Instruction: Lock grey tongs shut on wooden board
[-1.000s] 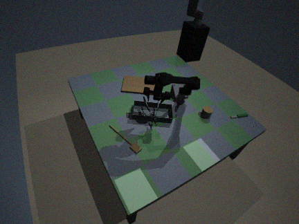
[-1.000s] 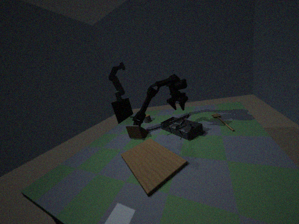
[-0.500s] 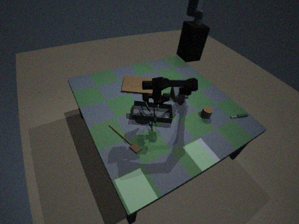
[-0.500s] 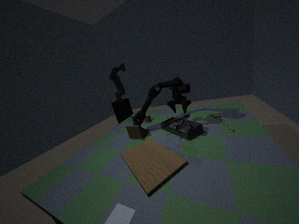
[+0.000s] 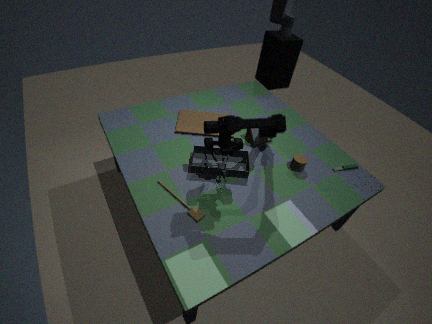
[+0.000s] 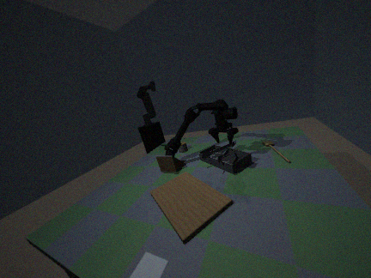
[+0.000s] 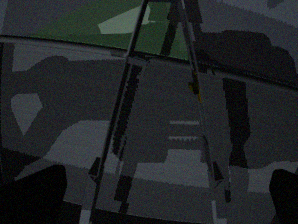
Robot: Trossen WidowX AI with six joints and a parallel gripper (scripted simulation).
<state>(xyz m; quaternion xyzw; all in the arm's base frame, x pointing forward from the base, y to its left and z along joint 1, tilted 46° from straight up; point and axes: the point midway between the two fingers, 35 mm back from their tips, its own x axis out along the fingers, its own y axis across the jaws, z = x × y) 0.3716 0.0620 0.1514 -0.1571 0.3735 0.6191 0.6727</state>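
The roasting tin is 2 cm behind my gripper tip, 3 cm to the right of it and 8 cm below it. From my gripper tip the other things lie so: wooden board: 9 cm behind, 40 cm to the right, 10 cm below; small brown cylinder: 44 cm behind, 13 cm to the left, 7 cm below.
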